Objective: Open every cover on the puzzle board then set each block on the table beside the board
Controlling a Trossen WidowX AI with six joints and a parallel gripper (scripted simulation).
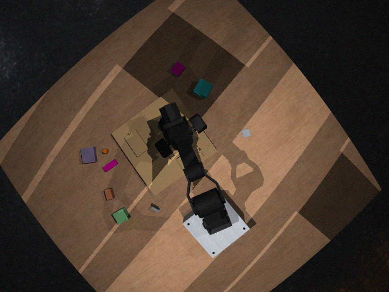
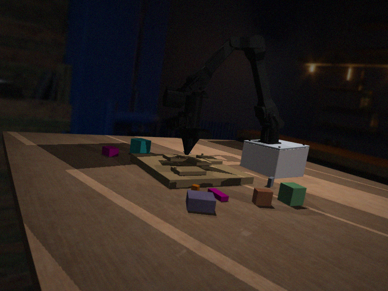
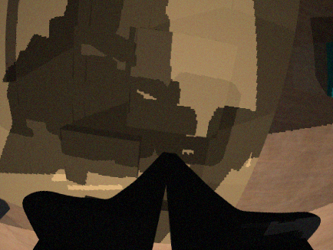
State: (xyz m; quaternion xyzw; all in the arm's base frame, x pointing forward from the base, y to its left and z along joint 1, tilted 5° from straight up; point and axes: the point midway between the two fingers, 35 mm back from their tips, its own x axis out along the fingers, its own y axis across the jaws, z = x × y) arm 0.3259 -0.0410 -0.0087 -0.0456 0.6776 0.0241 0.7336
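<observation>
The tan puzzle board is 70 mm to the left of my gripper tip and 20 mm below it. Round my gripper tip: teal cube 120 mm ahead, 160 mm to the right, 10 mm below; magenta cube 240 mm ahead, 120 mm to the right, 30 mm below; grey tile 110 mm behind, 220 mm to the right, 40 mm below.
</observation>
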